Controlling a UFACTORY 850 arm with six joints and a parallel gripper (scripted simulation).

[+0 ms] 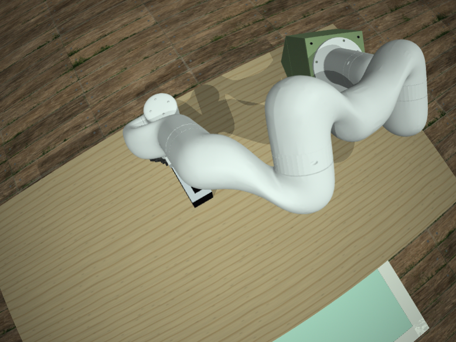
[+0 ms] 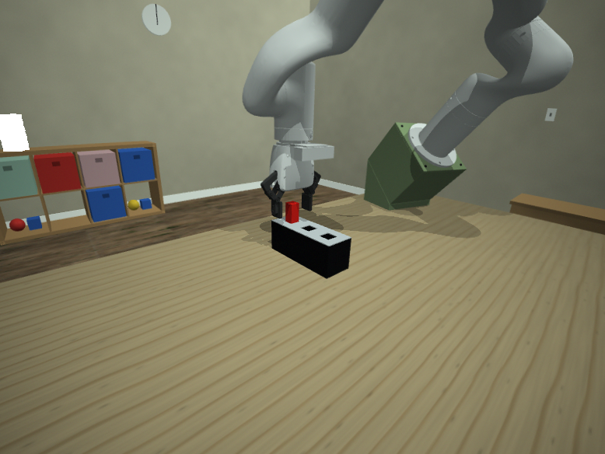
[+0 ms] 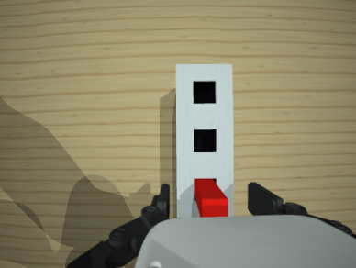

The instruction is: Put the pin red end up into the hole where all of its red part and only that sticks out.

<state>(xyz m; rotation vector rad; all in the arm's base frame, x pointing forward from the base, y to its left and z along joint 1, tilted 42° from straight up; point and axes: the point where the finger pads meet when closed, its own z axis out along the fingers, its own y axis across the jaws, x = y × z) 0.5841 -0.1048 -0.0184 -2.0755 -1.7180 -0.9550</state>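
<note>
The pin is 1 cm below my hand. The rest, counted from my hand: block 6 cm to the left, 6 cm below.
</note>
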